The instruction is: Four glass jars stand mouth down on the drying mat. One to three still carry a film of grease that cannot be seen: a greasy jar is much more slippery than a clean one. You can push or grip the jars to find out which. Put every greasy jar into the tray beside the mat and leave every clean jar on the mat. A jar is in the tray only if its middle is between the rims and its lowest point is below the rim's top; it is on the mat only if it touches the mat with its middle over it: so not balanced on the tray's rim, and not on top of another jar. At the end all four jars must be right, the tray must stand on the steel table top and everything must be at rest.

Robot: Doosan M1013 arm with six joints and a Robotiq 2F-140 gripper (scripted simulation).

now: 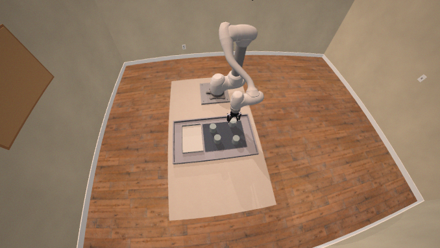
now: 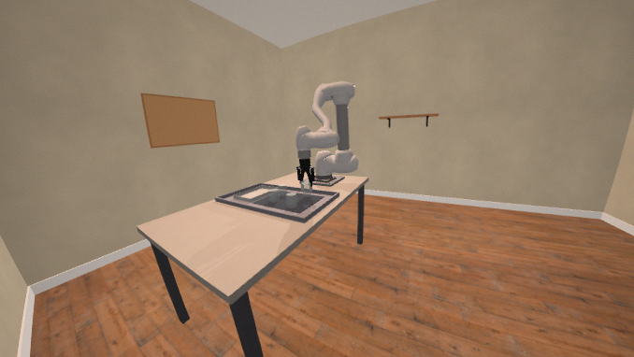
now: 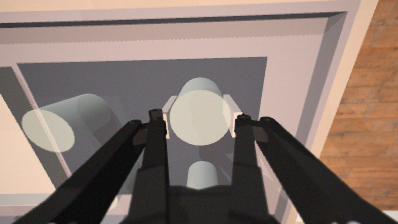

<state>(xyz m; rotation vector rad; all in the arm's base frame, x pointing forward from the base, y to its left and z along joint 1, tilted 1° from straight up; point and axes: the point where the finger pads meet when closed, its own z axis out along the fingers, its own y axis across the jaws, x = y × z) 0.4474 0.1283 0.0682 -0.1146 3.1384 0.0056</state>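
The cream tray is 120 mm ahead of my hand, 410 mm to the right of it and 80 mm below it. From my hand the other things lie so: dark drying mat 100 mm ahead, 90 mm to the right, 80 mm below; then steel table top 120 mm ahead, 200 mm to the right, 80 mm below.
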